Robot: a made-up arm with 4 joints.
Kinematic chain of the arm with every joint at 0, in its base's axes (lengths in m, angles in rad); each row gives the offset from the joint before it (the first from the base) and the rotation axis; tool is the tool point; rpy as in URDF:
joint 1: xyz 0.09 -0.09 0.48 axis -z
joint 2: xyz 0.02 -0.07 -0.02 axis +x
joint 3: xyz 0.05 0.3 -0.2 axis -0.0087 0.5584 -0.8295
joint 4: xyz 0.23 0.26 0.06 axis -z
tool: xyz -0.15 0.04 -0.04 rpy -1.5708 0 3.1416
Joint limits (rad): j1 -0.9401..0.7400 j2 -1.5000..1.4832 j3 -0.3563..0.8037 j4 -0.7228..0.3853
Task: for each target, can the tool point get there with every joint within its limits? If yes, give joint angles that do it. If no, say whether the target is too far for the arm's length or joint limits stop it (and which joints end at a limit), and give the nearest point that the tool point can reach.
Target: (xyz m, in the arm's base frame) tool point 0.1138 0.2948 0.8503
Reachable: yes | joints -0.3439 1.0640 0.0323 -0.3298
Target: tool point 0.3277 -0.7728 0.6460
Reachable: no: joint limits stop it (at a limit: joint 2, joint 3, joint 4) | nearest point 0.2165 -0.4533 0.0502 | short by 0.685 m
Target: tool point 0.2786 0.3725 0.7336
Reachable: yes | joints 0.0511 0.7755 0.0747 -0.1087
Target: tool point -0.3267 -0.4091 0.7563
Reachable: no: joint limits stop it (at a limit: joint 1, joint 3) | nearest point -0.0966 0.1255 0.9320 | short by 0.608 m
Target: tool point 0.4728 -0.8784 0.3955
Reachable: no: joint limits stop it (at a limit: joint 2, joint 3, joint 4) | nearest point 0.2580 -0.4361 0.0502 | short by 0.601 m
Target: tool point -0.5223 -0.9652 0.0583
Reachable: no: too far | nearest point 0.0840 -0.4746 0.0502 | short by 0.780 m
